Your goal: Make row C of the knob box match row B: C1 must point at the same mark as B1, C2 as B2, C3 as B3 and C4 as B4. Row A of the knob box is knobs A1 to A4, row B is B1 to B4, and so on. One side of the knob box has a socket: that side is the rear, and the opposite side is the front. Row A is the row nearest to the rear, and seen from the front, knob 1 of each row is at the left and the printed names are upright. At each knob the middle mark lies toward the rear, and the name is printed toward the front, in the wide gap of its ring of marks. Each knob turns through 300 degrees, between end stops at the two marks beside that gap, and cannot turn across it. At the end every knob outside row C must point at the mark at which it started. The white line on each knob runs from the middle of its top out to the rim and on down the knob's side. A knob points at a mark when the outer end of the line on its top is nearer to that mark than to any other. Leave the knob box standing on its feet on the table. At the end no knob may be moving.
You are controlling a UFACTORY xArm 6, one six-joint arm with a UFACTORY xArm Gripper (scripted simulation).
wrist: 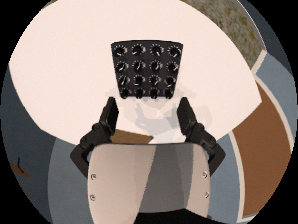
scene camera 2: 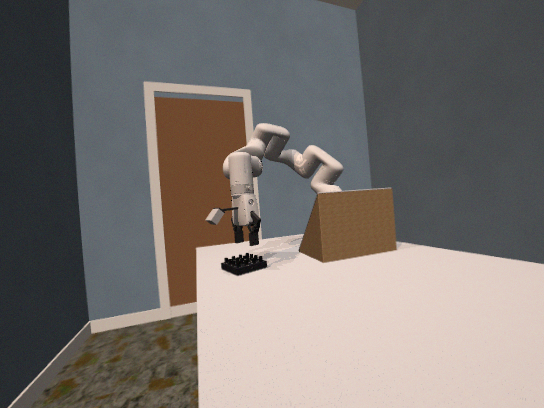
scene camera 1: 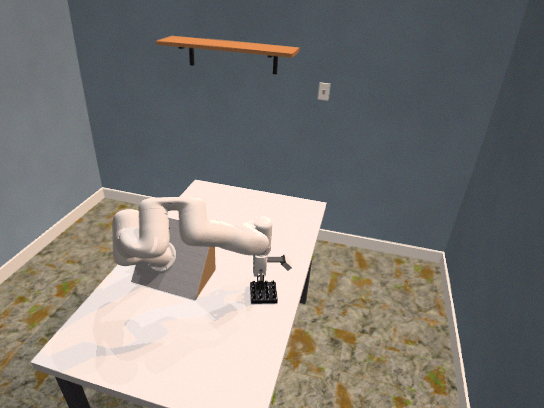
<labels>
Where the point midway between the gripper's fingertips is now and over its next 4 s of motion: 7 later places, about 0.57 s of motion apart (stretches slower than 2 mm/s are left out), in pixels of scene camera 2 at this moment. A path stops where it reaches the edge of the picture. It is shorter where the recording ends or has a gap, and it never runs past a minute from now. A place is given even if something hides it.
My gripper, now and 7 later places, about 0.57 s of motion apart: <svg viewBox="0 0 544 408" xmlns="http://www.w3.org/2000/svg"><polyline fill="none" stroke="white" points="246,243 251,243 258,241 257,241 243,241 243,243 244,250 244,254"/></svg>
</labels>
